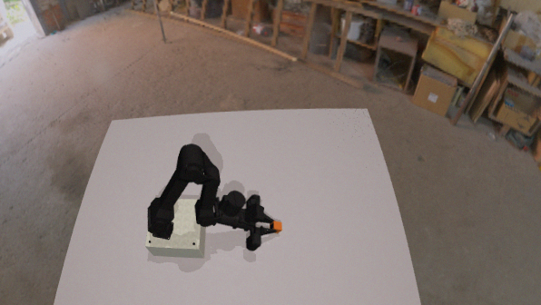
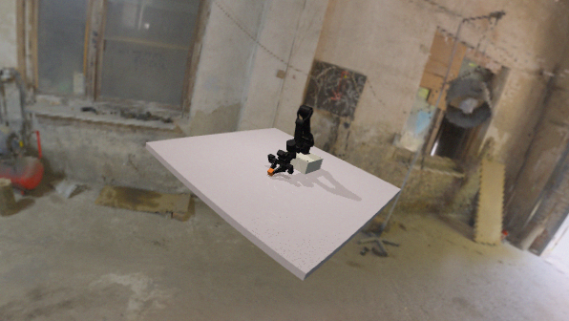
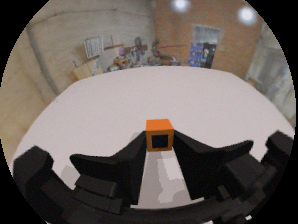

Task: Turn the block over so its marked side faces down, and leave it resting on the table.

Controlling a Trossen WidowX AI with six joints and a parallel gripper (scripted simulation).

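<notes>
Now: gripper tip 1 cm past the orange block.
</notes>
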